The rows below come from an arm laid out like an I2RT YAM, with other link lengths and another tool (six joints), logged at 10 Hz.
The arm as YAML. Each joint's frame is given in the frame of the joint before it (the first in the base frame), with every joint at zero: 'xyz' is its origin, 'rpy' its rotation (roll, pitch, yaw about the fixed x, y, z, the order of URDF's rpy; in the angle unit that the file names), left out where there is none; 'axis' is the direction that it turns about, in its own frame. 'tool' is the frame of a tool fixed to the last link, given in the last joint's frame.
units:
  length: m
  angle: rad
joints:
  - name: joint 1
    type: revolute
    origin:
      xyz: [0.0, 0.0, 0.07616]
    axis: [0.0, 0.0, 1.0]
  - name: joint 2
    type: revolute
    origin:
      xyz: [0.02, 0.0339, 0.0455]
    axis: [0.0, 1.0, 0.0]
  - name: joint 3
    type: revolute
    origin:
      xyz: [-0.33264, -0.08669, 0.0]
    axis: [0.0, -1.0, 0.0]
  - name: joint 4
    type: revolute
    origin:
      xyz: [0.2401, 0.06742, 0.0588]
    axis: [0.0, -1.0, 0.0]
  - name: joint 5
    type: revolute
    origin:
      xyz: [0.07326, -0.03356, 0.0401]
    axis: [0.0, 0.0, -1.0]
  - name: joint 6
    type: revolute
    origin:
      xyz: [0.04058, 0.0, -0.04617]
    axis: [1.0, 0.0, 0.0]
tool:
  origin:
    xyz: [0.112, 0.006, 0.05]
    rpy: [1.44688, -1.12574, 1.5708]
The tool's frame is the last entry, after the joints.
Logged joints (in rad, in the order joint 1, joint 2, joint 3, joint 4, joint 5, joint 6), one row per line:
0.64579 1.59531 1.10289 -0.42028 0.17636 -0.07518
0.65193 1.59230 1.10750 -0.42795 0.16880 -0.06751
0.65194 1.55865 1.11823 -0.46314 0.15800 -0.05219
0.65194 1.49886 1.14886 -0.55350 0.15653 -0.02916
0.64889 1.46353 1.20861 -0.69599 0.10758 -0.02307
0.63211 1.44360 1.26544 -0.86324 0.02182 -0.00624
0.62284 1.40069 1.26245 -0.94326 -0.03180 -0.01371
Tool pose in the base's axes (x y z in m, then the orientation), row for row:
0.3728 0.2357 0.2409 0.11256 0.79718 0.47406 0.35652
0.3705 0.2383 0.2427 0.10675 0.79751 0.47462 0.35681
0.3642 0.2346 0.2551 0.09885 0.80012 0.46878 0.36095
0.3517 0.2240 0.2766 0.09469 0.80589 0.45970 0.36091
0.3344 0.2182 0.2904 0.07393 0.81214 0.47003 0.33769
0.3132 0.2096 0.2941 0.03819 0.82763 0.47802 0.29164
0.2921 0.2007 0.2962 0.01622 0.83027 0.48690 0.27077
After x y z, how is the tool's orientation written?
As a quaternion, w x y z.
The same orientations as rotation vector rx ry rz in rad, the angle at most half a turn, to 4 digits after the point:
2.3394 1.3912 1.0463
2.3483 1.3975 1.0506
2.3668 1.3867 1.0677
2.3897 1.3631 1.0702
2.4379 1.4109 1.0137
2.5387 1.4663 0.8946
2.5818 1.5140 0.8420

